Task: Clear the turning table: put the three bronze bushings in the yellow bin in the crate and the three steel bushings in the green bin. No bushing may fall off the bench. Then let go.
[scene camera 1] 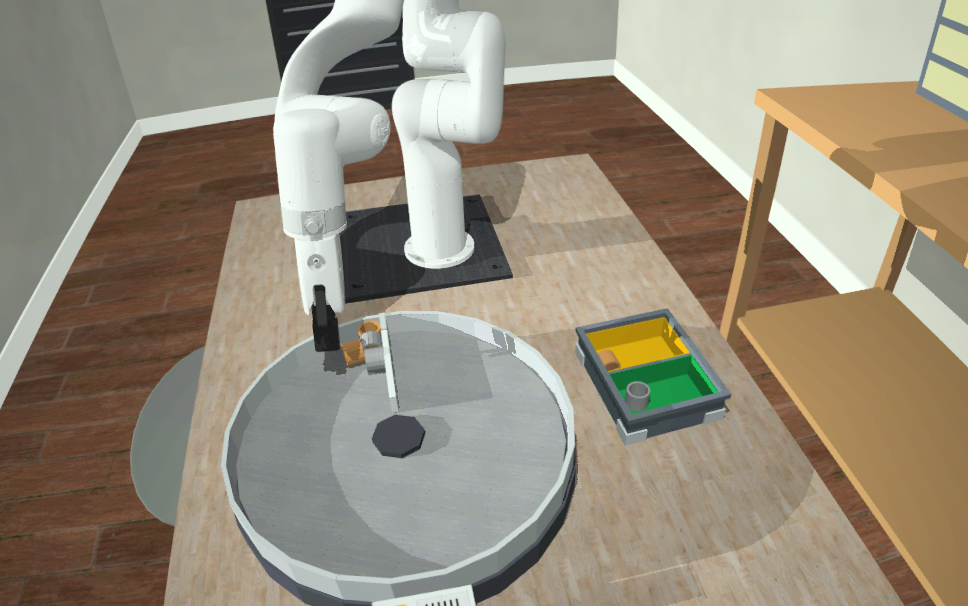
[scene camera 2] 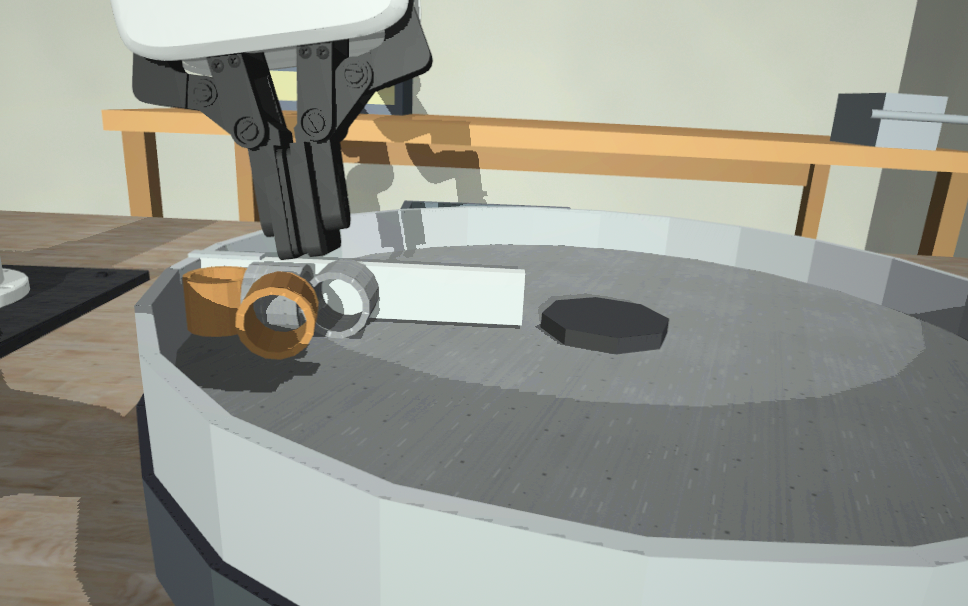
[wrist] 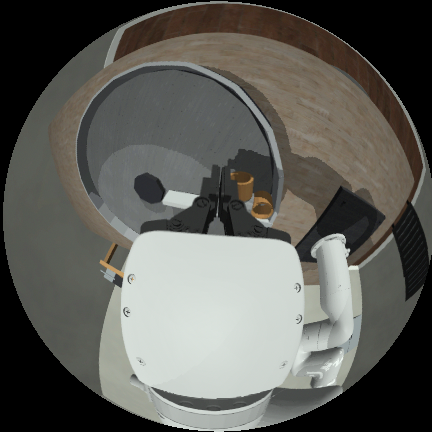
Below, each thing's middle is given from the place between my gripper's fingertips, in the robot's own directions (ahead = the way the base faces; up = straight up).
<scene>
I see my gripper 150 mm short of the turning table [scene camera 2: 543, 399], 50 mm to the right of it and 60 mm above it. Also, from my hand: crate [scene camera 1: 653, 348] 140 mm ahead, 410 mm to the left, 80 mm below.
</scene>
